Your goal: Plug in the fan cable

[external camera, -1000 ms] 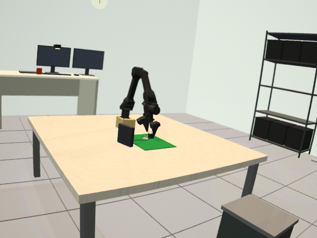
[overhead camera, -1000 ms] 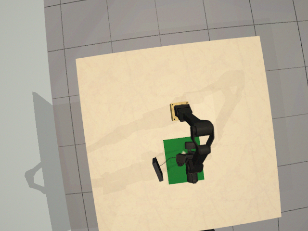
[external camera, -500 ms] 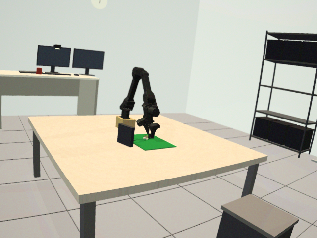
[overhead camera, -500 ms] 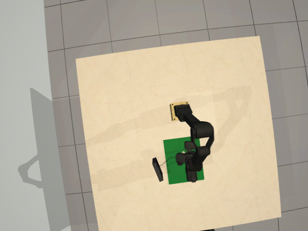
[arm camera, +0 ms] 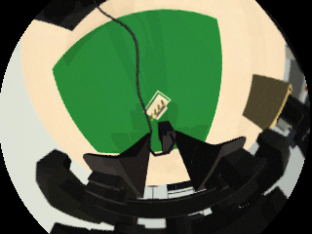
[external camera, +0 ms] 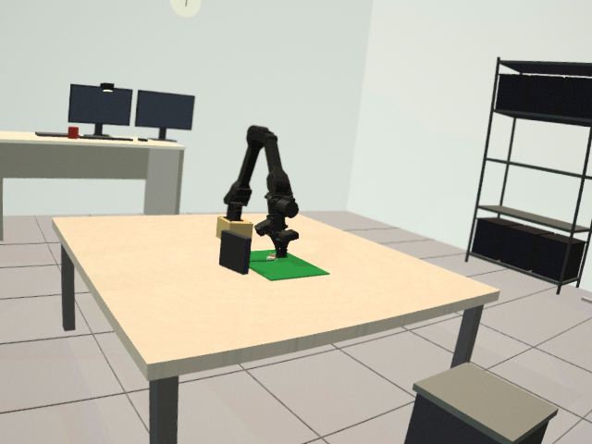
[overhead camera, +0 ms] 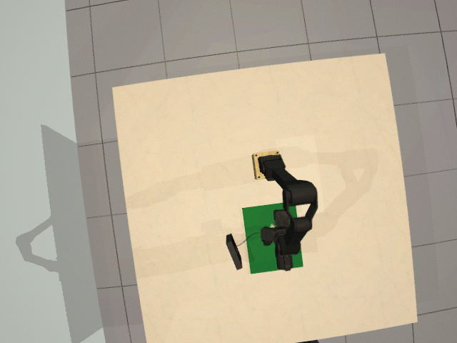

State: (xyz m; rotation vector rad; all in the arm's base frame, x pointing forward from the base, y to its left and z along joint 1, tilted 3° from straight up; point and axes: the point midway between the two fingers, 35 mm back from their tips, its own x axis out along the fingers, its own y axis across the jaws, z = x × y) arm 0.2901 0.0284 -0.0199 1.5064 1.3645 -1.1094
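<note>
Now: the four-pin header 40 mm to the right of my gripper tip and 20 mm below it. Also, from my gripper tip: green board: 50 mm to the right, 40 mm below, 40 mm ahead; then dark plug: 10 mm to the left; then black fan: 220 mm to the right, 50 mm ahead, 40 mm above.
</note>
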